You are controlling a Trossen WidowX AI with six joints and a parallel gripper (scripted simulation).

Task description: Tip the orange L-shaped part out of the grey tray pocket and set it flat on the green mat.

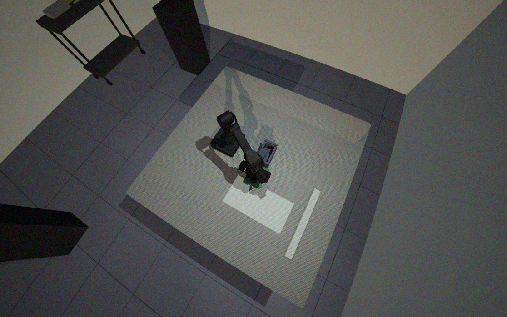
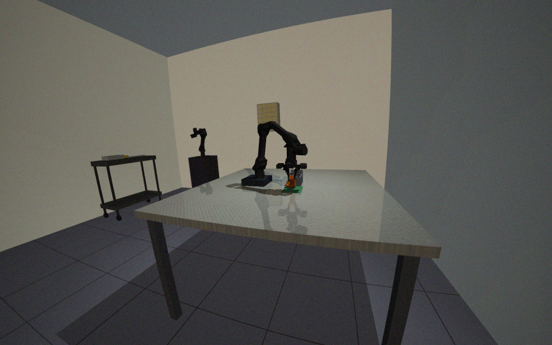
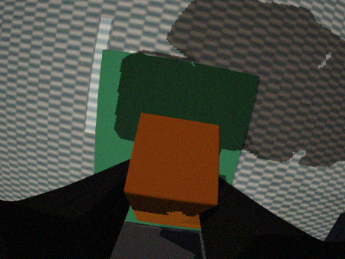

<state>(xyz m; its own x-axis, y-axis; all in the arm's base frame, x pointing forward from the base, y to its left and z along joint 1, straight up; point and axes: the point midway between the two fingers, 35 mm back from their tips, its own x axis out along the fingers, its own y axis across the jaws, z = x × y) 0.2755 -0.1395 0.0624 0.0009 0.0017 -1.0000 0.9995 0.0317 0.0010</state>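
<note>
Now: the orange L-shaped part 3 cm to the left of my gripper tip, 3 cm below it and 2 cm behind it. Also, from my gripper tip: green mat (9 cm below, 2 cm to the left).
</note>
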